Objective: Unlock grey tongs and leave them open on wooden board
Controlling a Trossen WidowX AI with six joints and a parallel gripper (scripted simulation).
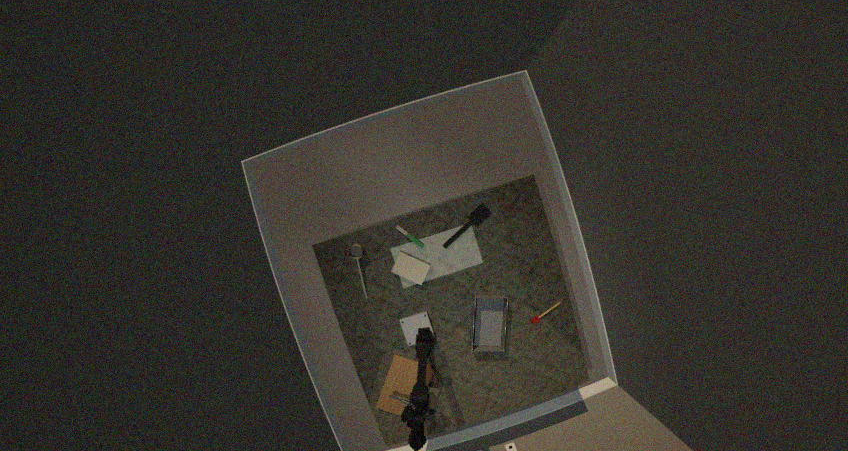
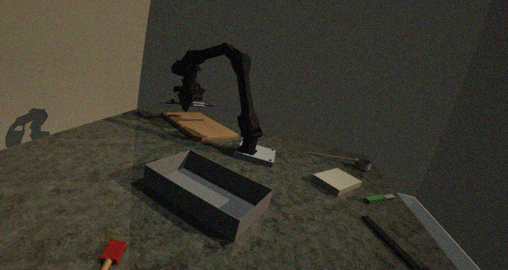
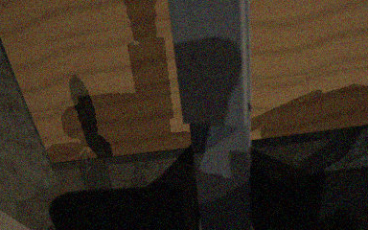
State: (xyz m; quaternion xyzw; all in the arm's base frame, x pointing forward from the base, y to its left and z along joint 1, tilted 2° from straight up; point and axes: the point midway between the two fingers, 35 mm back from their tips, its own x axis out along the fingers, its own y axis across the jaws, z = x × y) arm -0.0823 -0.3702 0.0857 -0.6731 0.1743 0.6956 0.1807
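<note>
Right now my gripper tip is 70 mm past the wooden board, 50 mm to the right of it and 70 mm above it. The rest, counted from my gripper tip: roasting tin 440 mm ahead, 380 mm to the left, 50 mm below; block 60 mm ahead, 740 mm to the left, 60 mm below; red-headed brush 760 mm ahead, 350 mm to the left, 70 mm below.
</note>
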